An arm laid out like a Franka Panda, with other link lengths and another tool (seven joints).
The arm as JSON. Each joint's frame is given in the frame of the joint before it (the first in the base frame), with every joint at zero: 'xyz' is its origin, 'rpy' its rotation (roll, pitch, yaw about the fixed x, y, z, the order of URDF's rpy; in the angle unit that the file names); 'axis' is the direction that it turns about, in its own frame. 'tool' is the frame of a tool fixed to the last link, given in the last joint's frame.
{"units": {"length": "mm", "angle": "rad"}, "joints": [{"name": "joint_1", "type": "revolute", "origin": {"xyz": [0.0, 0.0, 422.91], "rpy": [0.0, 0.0, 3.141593]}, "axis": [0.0, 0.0, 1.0]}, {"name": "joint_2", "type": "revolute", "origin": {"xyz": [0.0, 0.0, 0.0], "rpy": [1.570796, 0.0, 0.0]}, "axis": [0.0, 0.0, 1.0]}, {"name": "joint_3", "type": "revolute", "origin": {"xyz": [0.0, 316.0, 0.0], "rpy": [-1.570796, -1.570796, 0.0]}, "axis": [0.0, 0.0, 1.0]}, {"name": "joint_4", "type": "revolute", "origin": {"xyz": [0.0, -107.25, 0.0], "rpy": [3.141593, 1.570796, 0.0]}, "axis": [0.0, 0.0, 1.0]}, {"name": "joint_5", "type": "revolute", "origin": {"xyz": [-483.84, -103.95, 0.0], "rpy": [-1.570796, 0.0, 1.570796]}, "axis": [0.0, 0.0, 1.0]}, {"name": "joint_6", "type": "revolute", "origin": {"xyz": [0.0, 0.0, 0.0], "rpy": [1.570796, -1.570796, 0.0]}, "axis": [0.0, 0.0, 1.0]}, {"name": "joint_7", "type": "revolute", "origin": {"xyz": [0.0, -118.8, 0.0], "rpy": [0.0, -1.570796, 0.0]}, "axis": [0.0, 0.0, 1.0]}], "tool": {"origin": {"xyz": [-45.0, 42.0, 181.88], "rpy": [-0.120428, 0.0, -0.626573]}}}
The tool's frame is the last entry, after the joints.
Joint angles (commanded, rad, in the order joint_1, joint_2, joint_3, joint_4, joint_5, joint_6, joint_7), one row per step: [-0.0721, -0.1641, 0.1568, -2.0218, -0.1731, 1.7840, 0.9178]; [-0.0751, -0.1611, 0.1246, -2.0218, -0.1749, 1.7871, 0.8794]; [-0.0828, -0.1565, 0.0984, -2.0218, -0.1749, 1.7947, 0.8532]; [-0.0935, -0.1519, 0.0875, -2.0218, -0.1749, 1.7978, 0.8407]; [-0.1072, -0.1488, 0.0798, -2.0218, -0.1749, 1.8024, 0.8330]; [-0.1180, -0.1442, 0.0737, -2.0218, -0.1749, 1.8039, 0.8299]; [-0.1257, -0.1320, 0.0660, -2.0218, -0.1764, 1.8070, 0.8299]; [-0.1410, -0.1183, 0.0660, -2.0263, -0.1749, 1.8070, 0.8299]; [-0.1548, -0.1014, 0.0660, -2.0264, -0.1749, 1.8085, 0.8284]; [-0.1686, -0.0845, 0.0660, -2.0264, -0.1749, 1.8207, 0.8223]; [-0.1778, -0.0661, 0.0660, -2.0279, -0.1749, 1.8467, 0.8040]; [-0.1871, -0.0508, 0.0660, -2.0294, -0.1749, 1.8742, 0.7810]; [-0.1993, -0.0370, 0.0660, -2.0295, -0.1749, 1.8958, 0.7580]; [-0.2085, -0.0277, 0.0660, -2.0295, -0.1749, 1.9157, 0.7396]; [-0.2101, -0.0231, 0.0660, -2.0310, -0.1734, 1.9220, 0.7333]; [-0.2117, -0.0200, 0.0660, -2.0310, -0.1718, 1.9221, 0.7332]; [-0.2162, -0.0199, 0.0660, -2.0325, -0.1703, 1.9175, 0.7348]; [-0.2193, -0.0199, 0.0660, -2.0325, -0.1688, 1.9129, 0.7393]
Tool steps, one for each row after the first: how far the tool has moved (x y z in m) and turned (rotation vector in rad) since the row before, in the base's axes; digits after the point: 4 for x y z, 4 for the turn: [0.0012, -0.0234, -0.0009, 0.0063, 0.0070, 0.0039]; [0.0021, -0.0221, -0.0016, 0.0068, 0.0018, -0.0065]; [0.0010, -0.0142, -0.0025, 0.0031, 0.0037, -0.0087]; [0.0012, -0.0141, -0.0014, 0.0022, -0.0002, -0.0129]; [0.0007, -0.0112, -0.0028, 0.0017, 0.0035, -0.0135]; [0.0015, -0.0105, -0.0077, 0.0011, 0.0090, -0.0143]; [-0.0003, -0.0100, -0.0117, 0.0035, 0.0180, -0.0158]; [0.0009, -0.0093, -0.0110, 0.0026, 0.0156, -0.0121]; [0.0024, -0.0091, -0.0099, 0.0031, 0.0057, -0.0058]; [0.0039, -0.0059, -0.0104, 0.0047, -0.0031, 0.0130]; [0.0035, -0.0059, -0.0082, 0.0045, -0.0069, 0.0177]; [0.0024, -0.0080, -0.0071, 0.0041, -0.0041, 0.0139]; [0.0023, -0.0061, -0.0042, 0.0026, -0.0077, 0.0121]; [0.0004, -0.0008, -0.0033, 0.0027, 0.0005, 0.0050]; [0.0000, -0.0009, -0.0020, 0.0021, 0.0027, -0.0022]; [-0.0015, -0.0028, -0.0013, 0.0017, 0.0057, -0.0074]; [-0.0008, -0.0019, -0.0004, 0.0012, 0.0037, -0.0089]
